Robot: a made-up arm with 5 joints.
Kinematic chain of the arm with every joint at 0, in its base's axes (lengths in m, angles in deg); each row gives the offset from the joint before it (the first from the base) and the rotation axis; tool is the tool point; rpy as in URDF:
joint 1: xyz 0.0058 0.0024 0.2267 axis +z
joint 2: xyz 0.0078 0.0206 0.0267 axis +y
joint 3: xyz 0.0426 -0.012 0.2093 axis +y
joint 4: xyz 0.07 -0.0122 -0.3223 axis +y
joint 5: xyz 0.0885 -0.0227 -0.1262 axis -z
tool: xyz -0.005 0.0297 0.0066 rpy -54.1 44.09 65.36
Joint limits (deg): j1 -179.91..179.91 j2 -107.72..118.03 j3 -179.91..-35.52 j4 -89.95..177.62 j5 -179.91..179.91
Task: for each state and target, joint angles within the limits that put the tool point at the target. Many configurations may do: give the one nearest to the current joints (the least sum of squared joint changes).
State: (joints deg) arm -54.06 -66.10 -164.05 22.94 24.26
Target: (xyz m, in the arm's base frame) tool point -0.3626 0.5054 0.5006
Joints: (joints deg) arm -53.49 -62.11 -177.84 12.40 21.45
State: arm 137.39 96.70 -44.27 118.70 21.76
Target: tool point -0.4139 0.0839 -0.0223
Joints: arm 168.63 58.04 -97.93 94.11 24.30
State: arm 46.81 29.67 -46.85 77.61 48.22
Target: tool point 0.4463 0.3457 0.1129
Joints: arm 38.42 36.76 -86.44 54.01 53.94
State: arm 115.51 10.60 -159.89 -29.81 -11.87
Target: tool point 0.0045 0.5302 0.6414
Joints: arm 89.99 40.30 -139.63 -29.35 -13.65
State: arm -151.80 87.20 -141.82 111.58 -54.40
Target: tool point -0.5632 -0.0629 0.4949
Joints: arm -172.25 51.51 -168.41 82.51 -52.06
